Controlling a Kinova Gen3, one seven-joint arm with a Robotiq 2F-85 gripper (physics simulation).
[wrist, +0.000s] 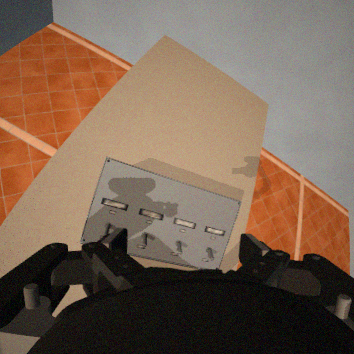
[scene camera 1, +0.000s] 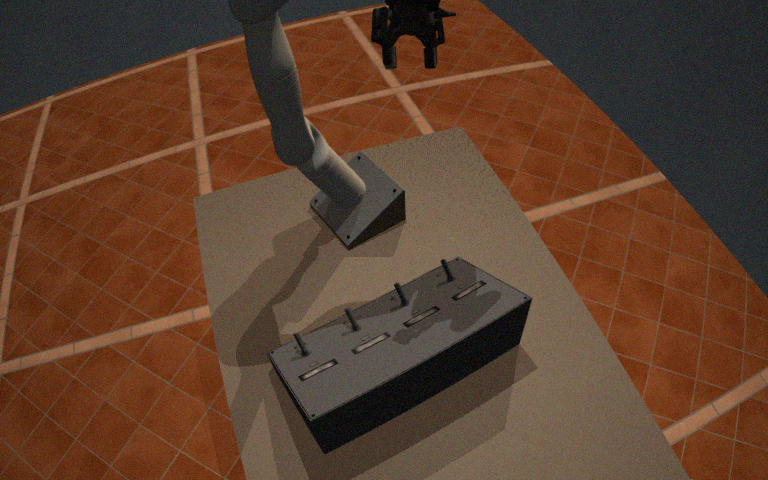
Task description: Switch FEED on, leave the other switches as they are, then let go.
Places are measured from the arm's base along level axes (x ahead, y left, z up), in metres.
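Where they show: gripper, fingertip midpoint: (wrist: 183,243) (scene camera 1: 411,68); arm's base, origin of the base link: (scene camera 1: 350,192).
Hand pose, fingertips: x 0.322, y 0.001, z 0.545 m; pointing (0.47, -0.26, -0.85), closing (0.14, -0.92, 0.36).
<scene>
Each offset is from my fingertips to the top centre of the thing. Level surfaces: height alone.
A grey switch box (scene camera 1: 362,380) (wrist: 202,204) stands on the table with four dark lever switches in a row. In the scene view they are the far-left lever @[dx +0.064, dy -0.313, dz -0.477 m] (scene camera 1: 301,344), the second lever @[dx +0.062, dy -0.193, dz -0.477 m] (scene camera 1: 352,319), the third lever @[dx +0.060, dy -0.073, dz -0.477 m] (scene camera 1: 400,294) and the far-right lever @[dx +0.058, dy +0.047, dz -0.477 m] (scene camera 1: 448,270). All four lean alike. A pale label window lies beside each lever; the lettering is too blurred to read, so I cannot tell which is FEED. My gripper (scene camera 1: 410,58) (wrist: 183,243) is open and empty, high above and away from the box. In the wrist view its left finger partly covers the leftmost lever (wrist: 110,230).
The beige table @[dz -0.607 m] (scene camera 1: 441,169) (wrist: 165,100) carries the box and the arm's wedge-shaped base (scene camera 1: 376,195), which stands behind the box in the scene view. The arm (scene camera 1: 277,84) rises from that base at the left. Arm shadows fall across part of the box and table.
</scene>
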